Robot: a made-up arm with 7 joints. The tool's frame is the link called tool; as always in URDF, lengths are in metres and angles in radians. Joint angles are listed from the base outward. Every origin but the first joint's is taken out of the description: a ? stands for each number. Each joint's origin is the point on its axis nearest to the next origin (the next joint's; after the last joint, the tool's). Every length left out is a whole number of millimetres.
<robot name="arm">
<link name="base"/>
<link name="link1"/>
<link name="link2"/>
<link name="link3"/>
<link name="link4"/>
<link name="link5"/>
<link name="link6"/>
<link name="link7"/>
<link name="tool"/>
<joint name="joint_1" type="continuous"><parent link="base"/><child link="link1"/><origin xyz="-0.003 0.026 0.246" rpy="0 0 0"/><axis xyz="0 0 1"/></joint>
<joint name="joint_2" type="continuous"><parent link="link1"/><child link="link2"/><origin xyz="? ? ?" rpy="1.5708 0 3.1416"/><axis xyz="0 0 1"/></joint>
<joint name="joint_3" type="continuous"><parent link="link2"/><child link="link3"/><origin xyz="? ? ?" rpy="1.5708 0 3.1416"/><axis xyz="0 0 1"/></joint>
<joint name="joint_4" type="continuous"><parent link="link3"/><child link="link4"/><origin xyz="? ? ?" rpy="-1.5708 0 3.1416"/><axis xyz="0 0 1"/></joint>
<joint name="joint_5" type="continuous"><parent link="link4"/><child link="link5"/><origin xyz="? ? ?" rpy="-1.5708 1.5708 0"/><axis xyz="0 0 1"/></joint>
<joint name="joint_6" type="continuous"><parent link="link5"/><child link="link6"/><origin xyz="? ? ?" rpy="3.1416 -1.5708 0"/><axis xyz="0 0 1"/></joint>
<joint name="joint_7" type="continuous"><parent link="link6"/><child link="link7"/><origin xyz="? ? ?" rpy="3.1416 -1.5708 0"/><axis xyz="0 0 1"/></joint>
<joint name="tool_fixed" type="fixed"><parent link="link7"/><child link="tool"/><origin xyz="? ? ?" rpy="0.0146 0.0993 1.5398"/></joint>
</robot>
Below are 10 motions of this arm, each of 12 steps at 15 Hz.
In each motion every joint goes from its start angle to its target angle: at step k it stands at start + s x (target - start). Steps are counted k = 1, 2, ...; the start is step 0. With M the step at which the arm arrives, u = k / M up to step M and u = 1 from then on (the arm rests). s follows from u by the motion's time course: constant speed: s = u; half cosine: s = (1 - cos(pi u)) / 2; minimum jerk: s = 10 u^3 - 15 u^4 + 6 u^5.
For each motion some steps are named. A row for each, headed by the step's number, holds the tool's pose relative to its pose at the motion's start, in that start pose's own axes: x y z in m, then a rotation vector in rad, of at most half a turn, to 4 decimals.
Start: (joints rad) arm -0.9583 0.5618 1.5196 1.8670 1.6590 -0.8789 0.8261
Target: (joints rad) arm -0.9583 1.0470 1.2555 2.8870 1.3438 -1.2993 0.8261
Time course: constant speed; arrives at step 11
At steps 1, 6, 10, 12:
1: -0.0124 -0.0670 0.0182 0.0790 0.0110 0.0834
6: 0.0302 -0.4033 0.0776 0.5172 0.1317 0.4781
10: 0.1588 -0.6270 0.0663 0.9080 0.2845 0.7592
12: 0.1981 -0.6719 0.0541 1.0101 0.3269 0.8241

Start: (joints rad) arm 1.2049 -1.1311 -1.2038 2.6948 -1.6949 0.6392 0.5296
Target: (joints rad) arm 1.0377 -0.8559 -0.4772 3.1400 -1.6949 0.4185 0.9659
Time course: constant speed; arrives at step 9
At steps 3, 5, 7, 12:
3: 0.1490 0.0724 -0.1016 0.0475 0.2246 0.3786
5: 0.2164 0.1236 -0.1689 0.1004 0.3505 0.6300
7: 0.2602 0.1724 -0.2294 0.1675 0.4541 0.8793
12: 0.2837 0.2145 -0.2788 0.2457 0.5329 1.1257

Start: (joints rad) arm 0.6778 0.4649 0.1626 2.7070 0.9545 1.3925 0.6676
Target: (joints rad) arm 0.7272 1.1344 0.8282 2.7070 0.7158 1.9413 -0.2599
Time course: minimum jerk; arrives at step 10
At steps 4, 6, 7, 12:
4: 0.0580 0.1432 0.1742 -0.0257 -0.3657 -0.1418
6: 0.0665 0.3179 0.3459 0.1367 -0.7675 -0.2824
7: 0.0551 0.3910 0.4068 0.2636 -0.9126 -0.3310
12: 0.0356 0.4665 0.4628 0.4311 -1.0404 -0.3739

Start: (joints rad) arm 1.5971 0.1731 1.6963 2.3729 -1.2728 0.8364 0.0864
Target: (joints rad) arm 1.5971 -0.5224 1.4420 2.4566 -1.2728 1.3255 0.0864
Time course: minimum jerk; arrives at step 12
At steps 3, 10, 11, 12:
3: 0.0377 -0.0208 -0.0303 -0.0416 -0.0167 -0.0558
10: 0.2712 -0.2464 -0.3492 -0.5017 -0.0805 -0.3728
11: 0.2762 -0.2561 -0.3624 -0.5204 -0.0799 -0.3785
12: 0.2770 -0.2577 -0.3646 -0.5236 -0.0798 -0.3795

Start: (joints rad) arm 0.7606 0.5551 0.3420 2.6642 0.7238 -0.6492 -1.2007
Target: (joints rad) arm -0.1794 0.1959 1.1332 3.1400 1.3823 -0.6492 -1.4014
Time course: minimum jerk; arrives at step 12
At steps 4, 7, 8, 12:
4: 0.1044 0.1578 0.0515 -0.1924 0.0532 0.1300
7: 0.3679 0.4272 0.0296 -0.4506 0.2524 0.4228
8: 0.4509 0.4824 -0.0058 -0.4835 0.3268 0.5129
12: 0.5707 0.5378 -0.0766 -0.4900 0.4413 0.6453

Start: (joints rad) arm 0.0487 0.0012 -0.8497 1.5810 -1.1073 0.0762 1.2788
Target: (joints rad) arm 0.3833 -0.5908 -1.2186 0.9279 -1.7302 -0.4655 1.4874
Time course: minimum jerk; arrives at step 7
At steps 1, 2, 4, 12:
1: -0.0025 0.0055 -0.0035 0.0101 -0.0017 0.0015
2: -0.0192 0.0336 -0.0215 0.0665 -0.0159 0.0128
4: -0.1431 0.1159 -0.0955 0.3615 -0.1469 0.1255
12: -0.2758 0.1253 -0.1655 0.6669 -0.3008 0.2811

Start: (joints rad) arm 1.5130 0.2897 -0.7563 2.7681 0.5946 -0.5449 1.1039
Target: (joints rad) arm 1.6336 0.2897 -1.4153 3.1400 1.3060 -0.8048 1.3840
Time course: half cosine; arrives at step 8
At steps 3, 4, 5, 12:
3: 0.0052 -0.0885 0.0114 0.1682 0.0869 0.1752
4: -0.0019 -0.1427 0.0091 0.2712 0.1146 0.2921
5: -0.0163 -0.1945 -0.0002 0.3682 0.1234 0.4144
12: -0.0528 -0.2689 -0.0293 0.5027 0.1019 0.6197

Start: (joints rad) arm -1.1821 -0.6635 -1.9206 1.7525 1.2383 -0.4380 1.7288
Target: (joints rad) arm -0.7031 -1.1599 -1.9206 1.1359 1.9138 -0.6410 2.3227
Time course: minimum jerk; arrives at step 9
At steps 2, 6, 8, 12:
2: 0.0588 0.0214 0.0157 -0.0254 0.1048 0.0865
6: 0.6092 0.2156 -0.1078 0.1606 1.1608 0.6293
8: 0.7327 0.2408 -0.2193 0.3555 1.4317 0.6598
12: 0.7391 0.2416 -0.2265 0.3687 1.4464 0.6595

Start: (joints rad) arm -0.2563 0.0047 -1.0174 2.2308 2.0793 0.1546 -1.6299
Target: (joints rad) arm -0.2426 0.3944 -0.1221 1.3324 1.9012 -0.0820 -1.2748
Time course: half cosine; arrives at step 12
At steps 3, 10, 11, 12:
3: -0.1664 -0.0535 0.0109 0.0115 -0.2040 0.0950
10: -0.8501 -0.4003 -0.4707 0.0709 -1.3775 0.2213
11: -0.8683 -0.4152 -0.5236 0.0780 -1.4506 0.2068
12: -0.8737 -0.4199 -0.5419 0.0806 -1.4754 0.2012

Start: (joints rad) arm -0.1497 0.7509 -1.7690 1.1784 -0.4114 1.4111 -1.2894
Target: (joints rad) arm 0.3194 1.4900 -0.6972 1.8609 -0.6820 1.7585 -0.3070
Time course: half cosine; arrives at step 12
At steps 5, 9, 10, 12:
5: 0.3394 -0.2406 -0.3053 -0.5721 -0.2603 0.0512
9: 0.7163 -0.7920 -0.2726 -1.3058 -0.2562 0.0502
10: 0.7547 -0.8806 -0.2222 -1.4080 -0.2229 0.0367
12: 0.7810 -0.9512 -0.1724 -1.4876 -0.1892 0.0225

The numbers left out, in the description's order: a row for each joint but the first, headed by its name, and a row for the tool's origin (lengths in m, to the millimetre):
joint_2: 0.029 -0.024 0
joint_3: -0.02 0.382 0
joint_4: 0.068 -0.016 0
joint_5: -0.119 0.634 0
joint_6: 0.03 -0.026 0
joint_7: 0.046 -0.073 0
tool: -0.015 0.012 0

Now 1 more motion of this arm.
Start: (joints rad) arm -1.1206 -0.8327 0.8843 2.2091 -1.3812 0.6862 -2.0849
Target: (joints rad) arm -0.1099 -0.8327 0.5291 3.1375 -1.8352 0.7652 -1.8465
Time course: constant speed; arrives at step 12
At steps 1, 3, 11, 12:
1: -0.0740 -0.0690 -0.0233 0.0254 -0.0802 0.1110
3: -0.1885 -0.2351 -0.0731 0.0933 -0.2251 0.3381
11: -0.1019 -1.0152 -0.2473 0.5924 -0.5605 1.2503
12: -0.0329 -1.0946 -0.2627 0.6804 -0.5707 1.3562

